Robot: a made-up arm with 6 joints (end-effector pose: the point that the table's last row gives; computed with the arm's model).
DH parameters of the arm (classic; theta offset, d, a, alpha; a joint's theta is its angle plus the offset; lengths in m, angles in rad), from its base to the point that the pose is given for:
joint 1: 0 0.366 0 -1.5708
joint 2: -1.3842 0 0.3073 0
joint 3: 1.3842 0 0.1 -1.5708
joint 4: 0 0.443 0 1.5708
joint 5: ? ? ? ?
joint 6: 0 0.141 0 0
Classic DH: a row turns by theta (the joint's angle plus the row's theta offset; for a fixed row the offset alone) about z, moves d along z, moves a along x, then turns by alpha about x.
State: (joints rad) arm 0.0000 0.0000 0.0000 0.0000 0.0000 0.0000
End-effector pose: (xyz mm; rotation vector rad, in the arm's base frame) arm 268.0 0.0 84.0 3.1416 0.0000 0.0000
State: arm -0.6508 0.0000 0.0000 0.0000 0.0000 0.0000
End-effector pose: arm 213.2 -162.4 84.0 2.9767 -1.0043 0.0000
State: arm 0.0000 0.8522 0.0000 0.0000 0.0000 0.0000
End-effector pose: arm -35.9 0.0 -21.4 2.8607 0.0000 -1.2985
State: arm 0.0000 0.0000 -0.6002 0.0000 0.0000 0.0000
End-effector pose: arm 561.0 0.0 305.2 3.0012 0.0000 0.9287
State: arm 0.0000 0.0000 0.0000 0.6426 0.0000 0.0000
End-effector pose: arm 245.9 -66.5 84.0 2.9808 -0.9921 0.0000
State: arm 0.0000 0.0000 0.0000 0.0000 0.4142 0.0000
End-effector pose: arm 201.9 0.0 51.2 3.0745 0.0000 -0.6460
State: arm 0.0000 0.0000 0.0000 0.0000 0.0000 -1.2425
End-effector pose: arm 268.0 0.0 84.0 2.5546 1.8286 0.0000
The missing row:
joint 5: 0 0 0.111 -1.5708
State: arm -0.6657 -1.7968 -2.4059 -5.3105 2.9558 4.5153
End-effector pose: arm -404.8 459.9 491.6 0.9216 1.7412 -0.0163
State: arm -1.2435 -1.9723 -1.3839 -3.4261 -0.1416 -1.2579
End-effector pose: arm -162.1 364.2 859.6 0.0718 -0.1016 -2.7792
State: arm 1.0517 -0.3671 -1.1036 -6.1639 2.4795 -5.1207
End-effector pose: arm 148.5 301.6 555.7 2.2035 -0.0630 -0.6677
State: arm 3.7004 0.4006 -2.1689 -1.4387 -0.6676 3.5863
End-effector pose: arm -435.4 -476.2 837.6 0.6982 1.7662 -2.4080
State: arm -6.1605 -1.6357 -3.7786 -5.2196 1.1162 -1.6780
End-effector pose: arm -729.5 -21.3 -34.6 -1.6255 -0.1336 1.1131
